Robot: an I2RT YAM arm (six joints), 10 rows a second.
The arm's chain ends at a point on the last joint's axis. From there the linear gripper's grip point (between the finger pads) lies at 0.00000 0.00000 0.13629 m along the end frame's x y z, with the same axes.
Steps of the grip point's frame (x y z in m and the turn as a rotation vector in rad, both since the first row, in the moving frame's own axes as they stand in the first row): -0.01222, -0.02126, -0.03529, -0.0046, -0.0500, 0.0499; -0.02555, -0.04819, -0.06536, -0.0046, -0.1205, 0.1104; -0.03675, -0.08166, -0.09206, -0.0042, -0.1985, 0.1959; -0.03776, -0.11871, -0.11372, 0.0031, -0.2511, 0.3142; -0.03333, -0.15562, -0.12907, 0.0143, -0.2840, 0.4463; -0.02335, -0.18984, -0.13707, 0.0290, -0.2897, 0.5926; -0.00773, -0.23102, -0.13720, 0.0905, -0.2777, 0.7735; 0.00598, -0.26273, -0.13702, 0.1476, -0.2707, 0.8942; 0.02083, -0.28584, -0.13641, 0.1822, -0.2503, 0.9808
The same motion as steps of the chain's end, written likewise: -0.00540, -0.02172, -0.03512, -0.0046, -0.0500, 0.0499; -0.00917, -0.04791, -0.06437, -0.0046, -0.1205, 0.1104; -0.00999, -0.07959, -0.08939, -0.0042, -0.1985, 0.1959; -0.00452, -0.11299, -0.10948, 0.0031, -0.2511, 0.3142; 0.00317, -0.14532, -0.12369, 0.0143, -0.2840, 0.4463; 0.01220, -0.17489, -0.13150, 0.0290, -0.2897, 0.5926; 0.02145, -0.20622, -0.13171, 0.0905, -0.2777, 0.7735; 0.02927, -0.23018, -0.13101, 0.1476, -0.2707, 0.8942; 0.03810, -0.24985, -0.13043, 0.1822, -0.2503, 0.9808
